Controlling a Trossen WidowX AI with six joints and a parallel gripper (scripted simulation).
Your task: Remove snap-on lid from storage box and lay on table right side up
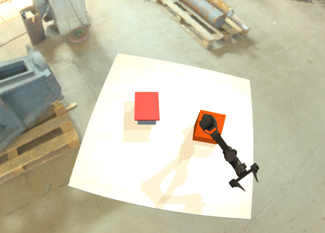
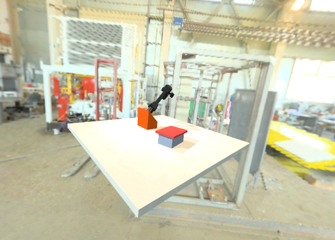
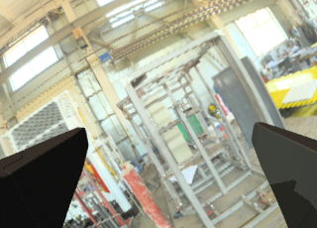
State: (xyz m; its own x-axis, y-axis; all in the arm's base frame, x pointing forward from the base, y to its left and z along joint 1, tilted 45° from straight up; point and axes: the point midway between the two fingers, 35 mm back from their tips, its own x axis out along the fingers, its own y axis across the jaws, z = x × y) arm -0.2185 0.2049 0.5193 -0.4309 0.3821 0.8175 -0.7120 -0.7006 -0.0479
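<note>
Right now my gripper tip is 66 cm short of the red lid, 61 cm to the left of it and 31 cm above it. From my gripper tip the other things lie so: storage box (66 cm ahead, 61 cm to the right, 36 cm below).
</note>
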